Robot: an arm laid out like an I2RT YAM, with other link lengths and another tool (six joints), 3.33 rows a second.
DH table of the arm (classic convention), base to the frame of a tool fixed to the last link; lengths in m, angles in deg. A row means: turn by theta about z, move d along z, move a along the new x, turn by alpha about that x. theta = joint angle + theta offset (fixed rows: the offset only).
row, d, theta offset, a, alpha
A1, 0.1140, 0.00, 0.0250, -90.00
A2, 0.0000, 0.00, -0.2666, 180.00
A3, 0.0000, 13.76, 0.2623, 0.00
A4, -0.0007, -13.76, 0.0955, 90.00
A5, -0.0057, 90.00, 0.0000, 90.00
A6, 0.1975, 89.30, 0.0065, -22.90
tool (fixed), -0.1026, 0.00, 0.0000, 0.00
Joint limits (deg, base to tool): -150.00..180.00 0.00..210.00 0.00..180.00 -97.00..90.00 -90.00..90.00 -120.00..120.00
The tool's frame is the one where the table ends.
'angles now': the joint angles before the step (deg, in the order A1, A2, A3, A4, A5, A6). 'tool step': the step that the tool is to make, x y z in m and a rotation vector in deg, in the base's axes. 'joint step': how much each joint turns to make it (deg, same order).
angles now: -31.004, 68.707, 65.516, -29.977, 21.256, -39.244
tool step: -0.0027, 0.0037, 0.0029, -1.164, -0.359, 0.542
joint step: 0.303, -1.403, -1.119, 0.940, 0.237, -0.876
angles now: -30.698, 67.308, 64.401, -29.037, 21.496, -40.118
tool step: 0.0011, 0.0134, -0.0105, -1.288, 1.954, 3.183
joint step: 1.886, -2.399, -3.920, 1.432, 0.006, -2.642
